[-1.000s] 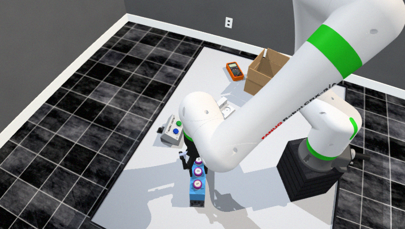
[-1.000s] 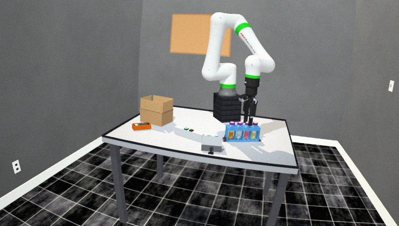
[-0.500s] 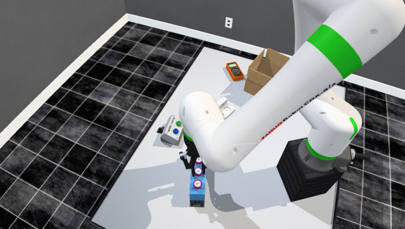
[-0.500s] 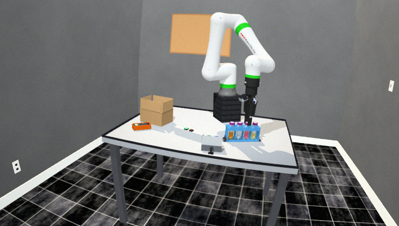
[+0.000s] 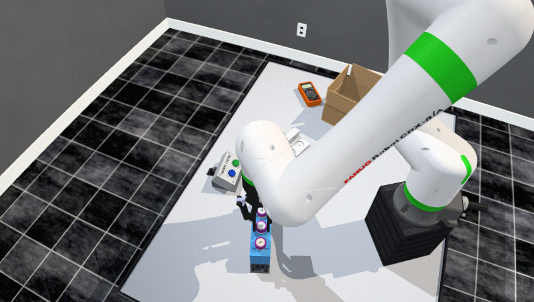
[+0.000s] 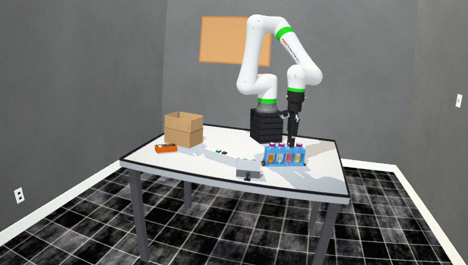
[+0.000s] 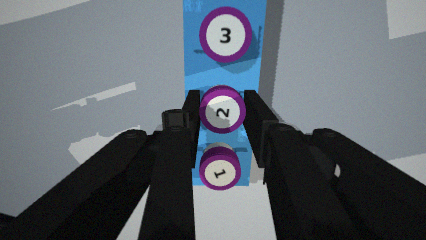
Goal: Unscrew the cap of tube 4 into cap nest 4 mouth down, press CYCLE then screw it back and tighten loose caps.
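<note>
The green ready key lies 230 mm to the right of my hand, 160 mm ahead of it and 70 mm below it. Also, from my hand: blue cycle key: 190 mm to the right, 160 mm ahead, 70 mm below; then table edge: 320 mm to the right, 290 mm ahead, 130 mm below; then grey key housing: 210 mm to the right, 180 mm ahead, 90 mm below.
</note>
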